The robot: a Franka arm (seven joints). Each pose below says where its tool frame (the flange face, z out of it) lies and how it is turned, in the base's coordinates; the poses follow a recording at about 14 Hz.
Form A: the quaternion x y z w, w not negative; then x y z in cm.
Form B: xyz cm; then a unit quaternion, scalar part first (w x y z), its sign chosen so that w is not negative. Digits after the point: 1 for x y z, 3 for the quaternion.
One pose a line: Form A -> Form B
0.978 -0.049 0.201 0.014 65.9 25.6 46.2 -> 65.9 25.6 46.2 0.014 0.978 -0.049 0.201
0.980 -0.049 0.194 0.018 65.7 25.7 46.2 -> 65.7 25.7 46.2 0.018 0.980 -0.049 0.194
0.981 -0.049 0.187 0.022 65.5 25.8 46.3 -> 65.5 25.8 46.3 0.022 0.981 -0.049 0.187
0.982 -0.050 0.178 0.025 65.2 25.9 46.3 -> 65.2 25.9 46.3 0.025 0.982 -0.050 0.178
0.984 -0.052 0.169 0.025 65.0 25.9 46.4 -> 65.0 25.9 46.4 0.025 0.984 -0.052 0.169
